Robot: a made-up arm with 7 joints.
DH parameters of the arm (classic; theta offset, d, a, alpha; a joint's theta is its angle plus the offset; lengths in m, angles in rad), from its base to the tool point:
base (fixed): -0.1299 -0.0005 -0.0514 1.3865
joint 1: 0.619 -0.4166 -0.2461 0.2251
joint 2: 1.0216 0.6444 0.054 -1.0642
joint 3: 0 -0.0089 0.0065 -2.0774
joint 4: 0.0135 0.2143 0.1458 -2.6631
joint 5: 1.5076 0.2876 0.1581 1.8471
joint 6: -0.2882 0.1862 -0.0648 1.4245
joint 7: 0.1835 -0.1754 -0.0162 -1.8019
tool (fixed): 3.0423 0.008 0 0
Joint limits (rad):
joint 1: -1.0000..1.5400
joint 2: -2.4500..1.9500
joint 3: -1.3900..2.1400
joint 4: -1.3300..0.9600
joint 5: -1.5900..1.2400
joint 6: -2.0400..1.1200
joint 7: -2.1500..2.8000
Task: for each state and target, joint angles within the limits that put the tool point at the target. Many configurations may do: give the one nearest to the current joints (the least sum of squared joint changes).
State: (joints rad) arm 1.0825 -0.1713 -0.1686 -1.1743 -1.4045 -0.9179 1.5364
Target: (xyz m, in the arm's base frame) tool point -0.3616 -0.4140 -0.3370
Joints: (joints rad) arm 1.4300 -0.1046 0.0086 -1.2938 -1.3566 -0.9414 1.5504
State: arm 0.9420 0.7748 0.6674 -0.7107 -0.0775 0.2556 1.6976
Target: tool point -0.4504 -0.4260 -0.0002
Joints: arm 0.4662 0.4610 0.0745 -0.4299 -0.1855 0.1185 1.6907
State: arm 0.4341 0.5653 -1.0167 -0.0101 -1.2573 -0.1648 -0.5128
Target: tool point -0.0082 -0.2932 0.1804
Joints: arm 0.4382 0.9902 -0.9131 0.1049 -1.5257 0.3941 -0.4721
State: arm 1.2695 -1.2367 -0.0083 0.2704 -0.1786 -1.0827 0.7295
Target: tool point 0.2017 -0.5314 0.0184
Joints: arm 0.6595 -1.3523 -0.2690 0.3796 0.2332 -1.0669 0.7680
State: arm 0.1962 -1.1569 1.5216 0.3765 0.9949 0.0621 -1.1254
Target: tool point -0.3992 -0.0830 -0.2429
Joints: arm 0.5196 -0.3000 2.1400 -0.1414 0.6422 -0.0616 -1.1447
